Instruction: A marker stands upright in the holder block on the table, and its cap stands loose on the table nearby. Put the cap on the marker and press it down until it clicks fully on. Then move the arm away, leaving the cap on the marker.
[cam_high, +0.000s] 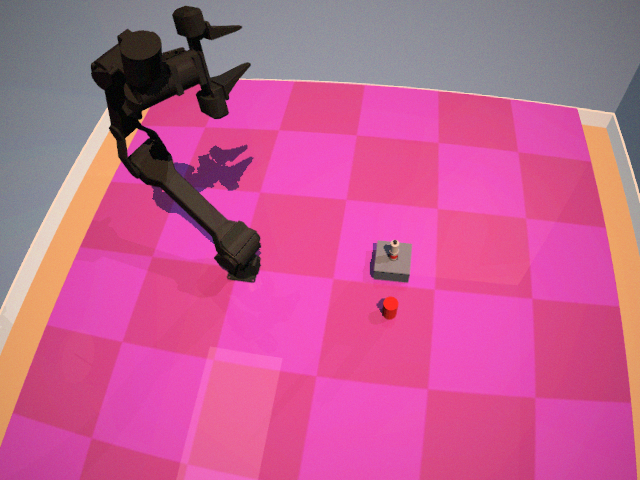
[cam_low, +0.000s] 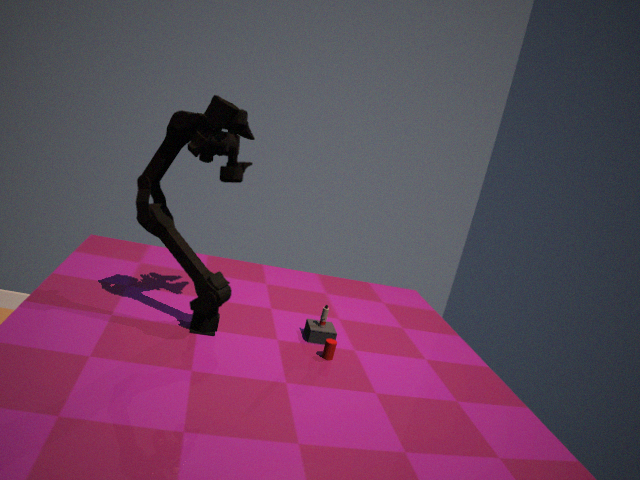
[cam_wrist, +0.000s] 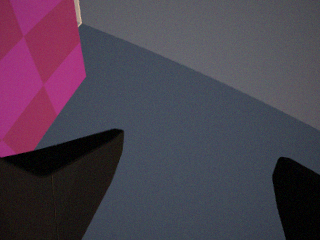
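Right now the red cap is 28 cm ahead of my gripper tip, 24 cm to the right of it and 44 cm below it. Round my gripper tip: grey holder block (28 cm ahead, 13 cm to the right, 44 cm below).
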